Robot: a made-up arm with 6 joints.
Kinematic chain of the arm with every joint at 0, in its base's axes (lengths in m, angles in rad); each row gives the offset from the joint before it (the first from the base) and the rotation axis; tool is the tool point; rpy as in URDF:
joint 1: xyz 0 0 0.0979 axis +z
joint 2: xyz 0 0 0 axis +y
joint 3: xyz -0.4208 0 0.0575 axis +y
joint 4: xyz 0.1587 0 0.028 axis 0.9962 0 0.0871
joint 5: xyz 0 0 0 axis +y
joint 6: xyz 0.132 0 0.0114 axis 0.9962 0 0.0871
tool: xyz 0 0 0 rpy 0 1.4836 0
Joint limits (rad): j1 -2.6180..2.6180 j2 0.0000..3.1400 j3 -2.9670..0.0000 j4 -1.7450..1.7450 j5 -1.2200..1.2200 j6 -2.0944..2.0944
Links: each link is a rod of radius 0.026 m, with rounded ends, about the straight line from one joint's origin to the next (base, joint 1, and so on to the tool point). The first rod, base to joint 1, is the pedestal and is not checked.
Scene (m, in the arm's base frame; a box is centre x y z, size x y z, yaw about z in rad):
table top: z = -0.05
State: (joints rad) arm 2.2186 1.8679 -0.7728 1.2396 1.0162 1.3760
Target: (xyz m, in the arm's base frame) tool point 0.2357 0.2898 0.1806
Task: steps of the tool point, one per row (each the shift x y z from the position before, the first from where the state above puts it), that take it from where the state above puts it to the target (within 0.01 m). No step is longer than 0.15 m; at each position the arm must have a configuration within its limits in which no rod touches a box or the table.
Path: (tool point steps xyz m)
1: 0.0471 0.0748 -0.0161
2: 0.0690 0.0601 -0.0162
3: 0.0859 0.0390 -0.0162
4: 0.0964 0.0134 -0.0160
5: 0.0990 -0.0148 -0.0159
6: 0.0934 -0.0432 -0.0157

